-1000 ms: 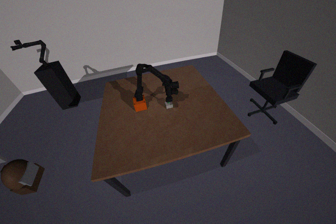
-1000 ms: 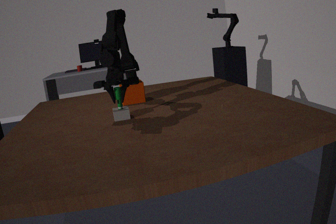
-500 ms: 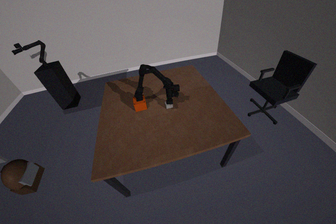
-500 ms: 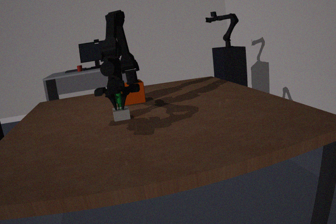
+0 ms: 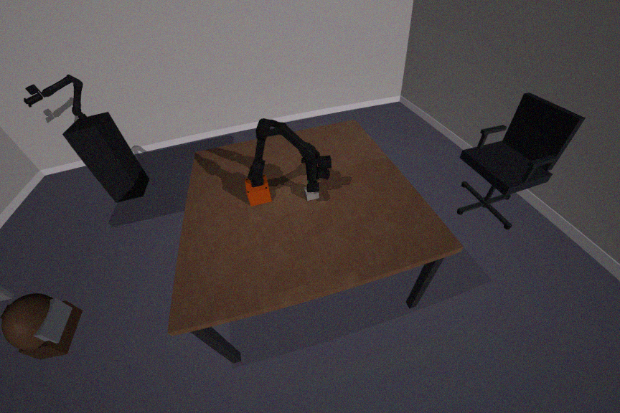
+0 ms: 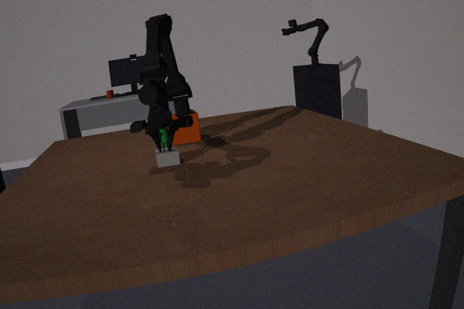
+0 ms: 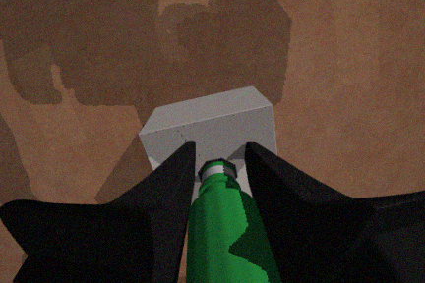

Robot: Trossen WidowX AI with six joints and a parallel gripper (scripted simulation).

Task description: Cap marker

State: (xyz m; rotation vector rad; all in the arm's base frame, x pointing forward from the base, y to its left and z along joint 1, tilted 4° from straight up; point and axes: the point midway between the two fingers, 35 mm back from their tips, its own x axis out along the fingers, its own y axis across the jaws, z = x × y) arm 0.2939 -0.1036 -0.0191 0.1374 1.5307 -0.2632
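The green cap lies 20 mm behind my gripper tip and 50 mm above it. Round my gripper tip: grey holder block (20 mm behind, 20 mm below).
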